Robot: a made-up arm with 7 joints. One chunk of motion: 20 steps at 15 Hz.
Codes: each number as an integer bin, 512 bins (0 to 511) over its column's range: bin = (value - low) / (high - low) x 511, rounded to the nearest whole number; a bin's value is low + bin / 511 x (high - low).
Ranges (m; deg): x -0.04..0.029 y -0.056..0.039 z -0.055..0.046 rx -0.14..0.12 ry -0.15..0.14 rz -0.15..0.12
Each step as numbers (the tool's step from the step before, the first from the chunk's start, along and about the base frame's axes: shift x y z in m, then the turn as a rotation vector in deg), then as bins.
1 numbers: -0.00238 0.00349 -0.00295 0.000 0.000 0.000
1 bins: 279 320 263 275 264 284
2 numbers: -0.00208 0.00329 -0.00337 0.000 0.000 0.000
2 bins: 281 319 261 275 264 284
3 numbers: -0.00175 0.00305 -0.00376 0.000 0.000 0.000
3 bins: 283 318 259 275 264 284
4 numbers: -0.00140 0.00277 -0.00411 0.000 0.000 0.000
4 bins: 286 316 257 275 264 284
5 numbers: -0.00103 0.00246 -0.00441 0.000 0.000 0.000
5 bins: 289 314 256 275 264 284
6 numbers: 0.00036 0.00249 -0.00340 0.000 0.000 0.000
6 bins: 299 315 261 275 264 284
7 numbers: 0.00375 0.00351 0.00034 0.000 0.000 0.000
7 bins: 324 320 280 275 264 284
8 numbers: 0.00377 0.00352 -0.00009 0.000 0.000 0.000
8 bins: 324 320 278 275 264 284
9 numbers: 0.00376 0.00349 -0.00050 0.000 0.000 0.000
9 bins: 324 320 276 275 264 284
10 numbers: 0.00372 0.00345 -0.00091 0.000 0.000 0.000
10 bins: 324 320 274 275 264 284
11 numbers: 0.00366 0.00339 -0.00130 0.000 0.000 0.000
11 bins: 323 319 272 275 264 284
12 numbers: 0.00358 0.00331 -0.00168 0.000 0.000 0.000
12 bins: 323 319 270 275 264 284
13 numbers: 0.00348 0.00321 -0.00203 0.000 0.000 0.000
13 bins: 322 318 268 275 264 284
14 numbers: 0.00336 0.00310 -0.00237 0.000 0.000 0.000
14 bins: 321 318 266 275 264 284
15 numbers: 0.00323 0.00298 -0.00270 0.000 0.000 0.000
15 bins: 320 317 265 275 264 284
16 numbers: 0.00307 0.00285 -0.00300 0.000 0.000 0.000
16 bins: 319 317 263 275 264 284
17 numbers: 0.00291 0.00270 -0.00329 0.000 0.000 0.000
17 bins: 318 316 262 275 264 284
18 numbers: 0.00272 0.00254 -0.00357 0.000 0.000 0.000
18 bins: 316 315 260 275 264 284
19 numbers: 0.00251 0.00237 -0.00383 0.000 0.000 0.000
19 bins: 315 314 259 275 264 284
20 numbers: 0.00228 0.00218 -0.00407 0.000 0.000 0.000
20 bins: 313 313 258 275 264 284
